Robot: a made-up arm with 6 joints. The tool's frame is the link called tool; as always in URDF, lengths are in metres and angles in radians. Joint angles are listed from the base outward.
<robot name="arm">
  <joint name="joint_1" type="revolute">
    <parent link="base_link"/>
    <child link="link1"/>
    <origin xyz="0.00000 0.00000 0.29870"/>
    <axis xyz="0 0 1"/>
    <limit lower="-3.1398" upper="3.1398"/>
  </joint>
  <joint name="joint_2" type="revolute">
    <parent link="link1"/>
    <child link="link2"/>
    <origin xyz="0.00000 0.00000 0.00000"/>
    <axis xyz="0 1 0"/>
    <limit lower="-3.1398" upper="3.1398"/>
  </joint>
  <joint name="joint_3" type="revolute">
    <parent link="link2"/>
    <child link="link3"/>
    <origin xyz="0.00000 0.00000 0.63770"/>
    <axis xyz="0 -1 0"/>
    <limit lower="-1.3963" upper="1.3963"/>
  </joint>
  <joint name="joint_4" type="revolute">
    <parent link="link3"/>
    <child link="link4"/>
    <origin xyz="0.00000 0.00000 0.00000"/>
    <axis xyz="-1 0 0"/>
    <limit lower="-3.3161" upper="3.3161"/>
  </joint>
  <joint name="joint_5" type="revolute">
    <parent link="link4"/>
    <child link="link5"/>
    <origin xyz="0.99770 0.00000 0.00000"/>
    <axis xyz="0 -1 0"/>
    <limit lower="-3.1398" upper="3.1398"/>
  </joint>
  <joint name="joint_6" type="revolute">
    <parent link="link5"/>
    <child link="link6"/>
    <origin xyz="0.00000 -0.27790 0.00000"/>
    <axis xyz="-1 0 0"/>
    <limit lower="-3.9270" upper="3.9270"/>
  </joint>
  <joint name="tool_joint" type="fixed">
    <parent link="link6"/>
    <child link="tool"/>
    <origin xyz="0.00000 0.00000 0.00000"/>
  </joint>
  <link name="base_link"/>
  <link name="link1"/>
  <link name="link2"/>
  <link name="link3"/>
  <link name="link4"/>
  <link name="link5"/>
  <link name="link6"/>
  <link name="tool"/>
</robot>
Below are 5 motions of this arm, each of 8 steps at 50 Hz.
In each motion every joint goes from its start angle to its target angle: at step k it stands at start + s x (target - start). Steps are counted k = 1, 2, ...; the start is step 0. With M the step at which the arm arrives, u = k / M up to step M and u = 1 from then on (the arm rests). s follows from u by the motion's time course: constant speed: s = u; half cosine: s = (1 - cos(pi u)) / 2; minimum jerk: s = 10 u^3 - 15 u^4 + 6 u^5.
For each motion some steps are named. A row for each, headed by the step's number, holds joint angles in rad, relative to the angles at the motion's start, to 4 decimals.
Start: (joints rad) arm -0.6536 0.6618 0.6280 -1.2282 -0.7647 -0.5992
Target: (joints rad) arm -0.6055 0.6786 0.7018 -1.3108 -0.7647 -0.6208
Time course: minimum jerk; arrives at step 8
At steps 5, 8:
5: 0.0349 0.0122 0.0535 -0.0599 0.0000 -0.0157
8: 0.0481 0.0168 0.0738 -0.0826 0.0000 -0.0216

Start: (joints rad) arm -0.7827 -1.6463 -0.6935 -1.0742 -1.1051 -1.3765
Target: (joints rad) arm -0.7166 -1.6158 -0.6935 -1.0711 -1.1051 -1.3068
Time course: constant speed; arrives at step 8
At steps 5, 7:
5: 0.0413 0.0191 0.0000 0.0019 0.0000 0.0436
7: 0.0578 0.0267 0.0000 0.0027 0.0000 0.0610

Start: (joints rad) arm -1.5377 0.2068 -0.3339 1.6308 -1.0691 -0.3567
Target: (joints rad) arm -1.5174 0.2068 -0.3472 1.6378 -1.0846 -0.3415
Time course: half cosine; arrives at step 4
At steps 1, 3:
1: 0.0030 0.0000 -0.0019 0.0010 -0.0023 0.0022
3: 0.0173 0.0000 -0.0114 0.0060 -0.0132 0.0130

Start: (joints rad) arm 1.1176 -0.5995 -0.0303 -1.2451 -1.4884 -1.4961
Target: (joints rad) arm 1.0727 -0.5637 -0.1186 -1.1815 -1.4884 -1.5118
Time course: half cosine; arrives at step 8
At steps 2, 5, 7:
2: -0.0066 0.0052 -0.0129 0.0093 0.0000 -0.0023
5: -0.0310 0.0248 -0.0610 0.0440 0.0000 -0.0109
7: -0.0432 0.0344 -0.0849 0.0612 0.0000 -0.0151

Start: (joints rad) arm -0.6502 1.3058 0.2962 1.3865 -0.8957 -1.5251
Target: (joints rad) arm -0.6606 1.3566 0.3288 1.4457 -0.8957 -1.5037
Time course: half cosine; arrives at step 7
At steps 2, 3, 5, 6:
2: -0.0020 0.0096 0.0061 0.0111 0.0000 0.0040
3: -0.0040 0.0197 0.0127 0.0230 0.0000 0.0083
5: -0.0084 0.0412 0.0265 0.0481 0.0000 0.0174
6: -0.0099 0.0483 0.0310 0.0563 0.0000 0.0203

